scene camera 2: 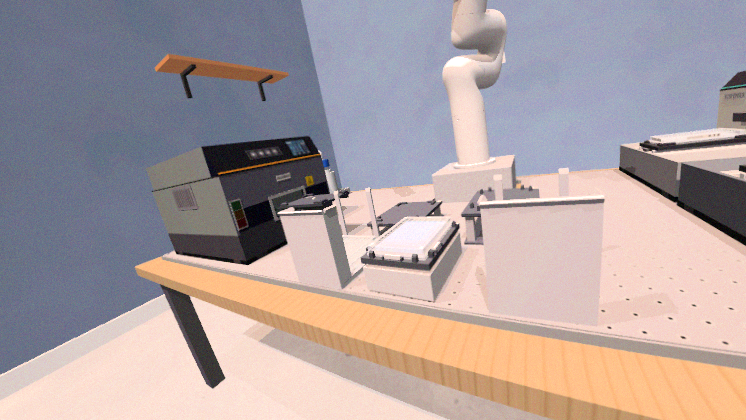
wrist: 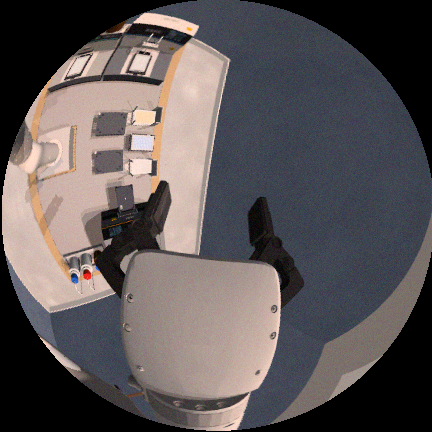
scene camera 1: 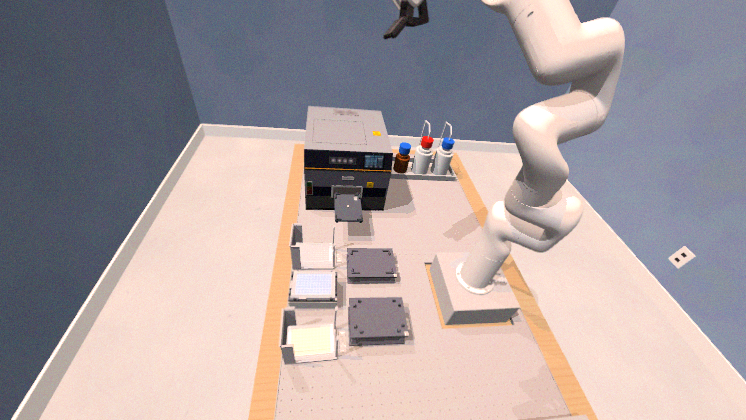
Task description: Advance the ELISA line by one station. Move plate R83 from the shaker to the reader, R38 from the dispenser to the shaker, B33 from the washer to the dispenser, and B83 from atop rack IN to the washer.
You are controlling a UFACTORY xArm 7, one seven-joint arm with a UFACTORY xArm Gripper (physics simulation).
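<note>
My gripper is open and empty, high above the bench; part of it shows at the top of scene camera 1. A bluish-white plate sits on a low holder between two walled racks. The far rack holds a white plate; the near rack holds a cream plate. Two more light plates sit on instruments at the other bench end. A black-fronted instrument has its dark tray out, bare. Plate labels are unreadable.
Two dark flat stands lie between the racks and the arm's base. Capped bottles, one a brown bottle, stand beside the black-fronted instrument. A wall shelf hangs above it in scene camera 2.
</note>
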